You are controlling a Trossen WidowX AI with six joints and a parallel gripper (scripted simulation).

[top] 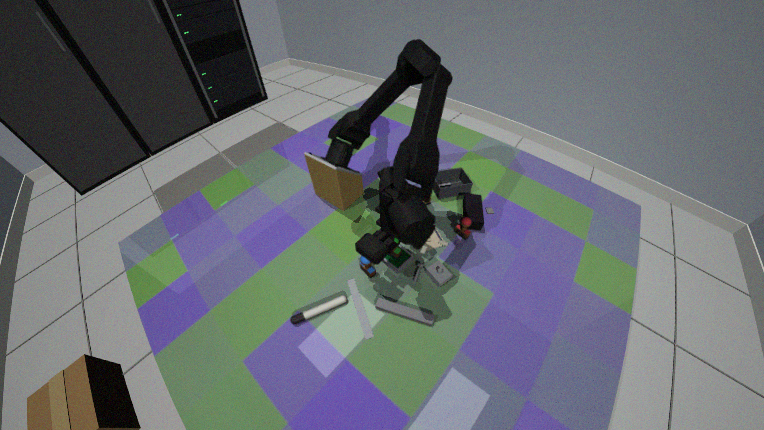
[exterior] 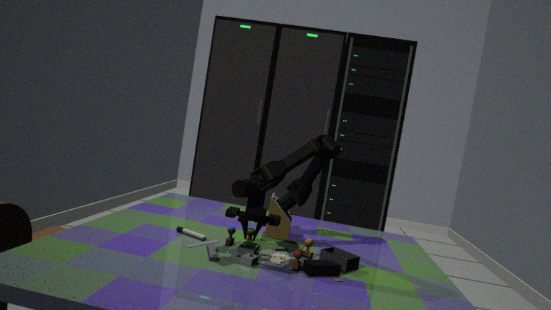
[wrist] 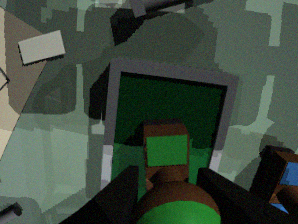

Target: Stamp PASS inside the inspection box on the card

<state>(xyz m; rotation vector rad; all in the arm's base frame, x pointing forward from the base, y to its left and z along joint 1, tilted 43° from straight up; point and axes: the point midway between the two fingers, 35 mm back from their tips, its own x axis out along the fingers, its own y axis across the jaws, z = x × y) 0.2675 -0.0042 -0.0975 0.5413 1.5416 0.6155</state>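
The green ink pad is 30 mm below my gripper tip. The rest, counted from my gripper tip: green-knobbed stamp right at my gripper tip; pale card 20 mm ahead, 110 mm to the left, 40 mm below; blue-knobbed stamp 20 mm behind, 70 mm to the right, 10 mm below.
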